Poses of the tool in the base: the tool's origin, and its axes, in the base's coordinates. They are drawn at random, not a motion.
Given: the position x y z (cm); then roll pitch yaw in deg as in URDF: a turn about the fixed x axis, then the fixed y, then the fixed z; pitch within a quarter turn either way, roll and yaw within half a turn.
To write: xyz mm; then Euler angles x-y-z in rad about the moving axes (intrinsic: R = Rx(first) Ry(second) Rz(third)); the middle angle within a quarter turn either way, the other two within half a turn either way. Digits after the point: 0 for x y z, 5 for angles.
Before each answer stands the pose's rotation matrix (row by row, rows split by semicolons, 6 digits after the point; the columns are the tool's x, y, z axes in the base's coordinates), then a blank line. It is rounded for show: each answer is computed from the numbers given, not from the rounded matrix.
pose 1, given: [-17.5 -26.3 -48.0 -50.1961 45.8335 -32.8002]
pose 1, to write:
0.585660 -0.116429 0.802151; -0.377435 0.836620 0.397002; -0.717318 -0.535268 0.446030

[-175 -263 -480 -0.72731 0.93089 0.19624]
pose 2, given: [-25.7 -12.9 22.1 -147.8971 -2.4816 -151.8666]
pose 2, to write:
-0.881025 -0.419719 0.218244; -0.471084 0.736162 -0.485947; 0.043299 -0.530943 -0.846301

[-257 -129 221 2.62036 0.22001 2.69700]
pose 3, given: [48.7 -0.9 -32.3 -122.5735 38.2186 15.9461]
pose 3, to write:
0.755424 -0.353376 -0.551778; 0.215846 -0.660896 0.718768; -0.618663 -0.662074 -0.422982

[487 -9 -323 -2.10270 -0.58449 0.43755]
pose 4, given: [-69.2 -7.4 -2.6 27.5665 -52.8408 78.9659]
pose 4, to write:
0.115608 -0.940675 0.319006; 0.592865 -0.192332 -0.781997; 0.796960 0.279532 0.535459

[-692 -74 -26 0.97039 0.32468 1.44851]
